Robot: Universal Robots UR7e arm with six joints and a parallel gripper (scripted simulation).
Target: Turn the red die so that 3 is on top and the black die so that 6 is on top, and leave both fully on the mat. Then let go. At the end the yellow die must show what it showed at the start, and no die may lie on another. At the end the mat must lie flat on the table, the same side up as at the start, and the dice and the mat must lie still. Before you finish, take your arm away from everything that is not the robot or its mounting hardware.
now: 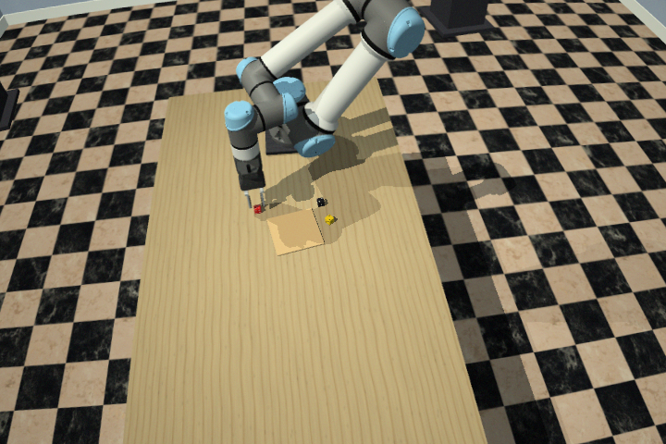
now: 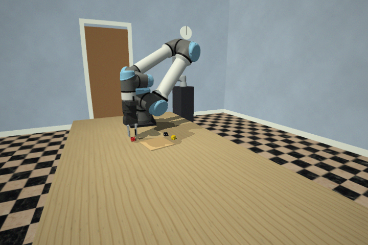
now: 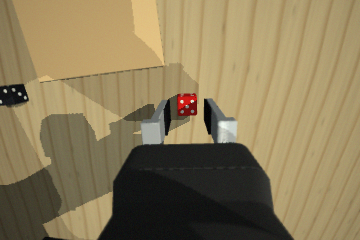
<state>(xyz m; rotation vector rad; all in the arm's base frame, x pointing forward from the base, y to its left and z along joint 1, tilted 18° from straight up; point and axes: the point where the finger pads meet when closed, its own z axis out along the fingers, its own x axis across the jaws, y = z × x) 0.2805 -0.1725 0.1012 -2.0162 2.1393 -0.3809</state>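
My gripper is now 40 mm above the red die. The rest, counted from my hand: black die (30 mm ahead, 190 mm to the left, 40 mm below); yellow die (110 mm ahead, 200 mm to the left, 40 mm below); tan mat (110 mm ahead, 90 mm to the left, 40 mm below).
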